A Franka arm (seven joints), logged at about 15 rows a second.
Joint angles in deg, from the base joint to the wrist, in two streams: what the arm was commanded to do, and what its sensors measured. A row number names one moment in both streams.
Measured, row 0: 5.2, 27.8, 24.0, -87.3, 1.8, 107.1, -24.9
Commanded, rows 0 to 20: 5.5, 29.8, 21.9, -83.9, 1.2, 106.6, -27.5; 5.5, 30.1, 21.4, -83.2, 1.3, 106.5, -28.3; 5.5, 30.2, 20.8, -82.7, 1.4, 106.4, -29.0; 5.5, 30.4, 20.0, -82.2, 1.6, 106.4, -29.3; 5.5, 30.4, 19.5, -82.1, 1.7, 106.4, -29.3; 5.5, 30.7, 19.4, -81.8, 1.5, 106.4, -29.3; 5.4, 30.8, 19.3, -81.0, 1.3, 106.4, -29.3; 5.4, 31.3, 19.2, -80.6, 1.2, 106.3, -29.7; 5.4, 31.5, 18.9, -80.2, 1.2, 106.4, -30.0; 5.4, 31.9, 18.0, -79.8, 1.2, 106.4, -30.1; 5.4, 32.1, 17.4, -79.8, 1.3, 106.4, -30.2; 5.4, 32.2, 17.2, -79.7, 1.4, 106.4, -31.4; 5.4, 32.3, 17.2, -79.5, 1.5, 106.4, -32.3; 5.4, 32.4, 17.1, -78.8, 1.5, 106.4, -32.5; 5.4, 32.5, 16.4, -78.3, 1.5, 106.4, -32.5; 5.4, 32.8, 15.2, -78.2, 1.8, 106.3, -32.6; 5.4, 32.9, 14.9, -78.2, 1.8, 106.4, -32.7; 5.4, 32.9, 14.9, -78.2, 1.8, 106.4, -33.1; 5.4, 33.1, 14.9, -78.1, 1.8, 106.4, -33.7; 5.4, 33.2, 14.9, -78.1, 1.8, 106.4, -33.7; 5.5, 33.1, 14.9, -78.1, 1.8, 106.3, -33.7
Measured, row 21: 5.0, 32.0, 15.3, -80.1, 1.8, 107.0, -32.1
